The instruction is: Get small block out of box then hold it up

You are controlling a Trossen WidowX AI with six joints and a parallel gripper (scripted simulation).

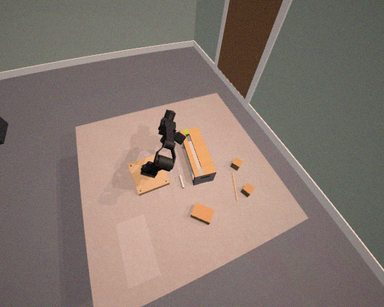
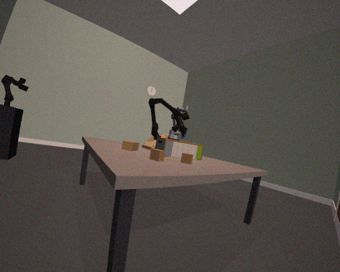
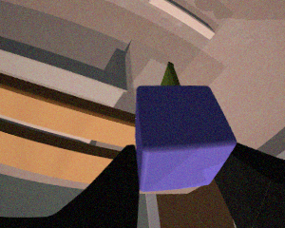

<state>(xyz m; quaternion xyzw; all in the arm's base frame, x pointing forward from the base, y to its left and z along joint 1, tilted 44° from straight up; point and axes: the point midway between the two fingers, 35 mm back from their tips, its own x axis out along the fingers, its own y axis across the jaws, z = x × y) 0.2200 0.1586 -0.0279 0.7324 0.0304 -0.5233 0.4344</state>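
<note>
The blue block is 1 cm behind my gripper tip and 1 cm to the right of it. Round my gripper tip: box: 6 cm ahead, 12 cm to the right, 11 cm below; then thin wooden stick: 27 cm ahead, 41 cm to the right, 17 cm below; then flat wooden block: 1 cm behind, 50 cm to the right, 14 cm below.
</note>
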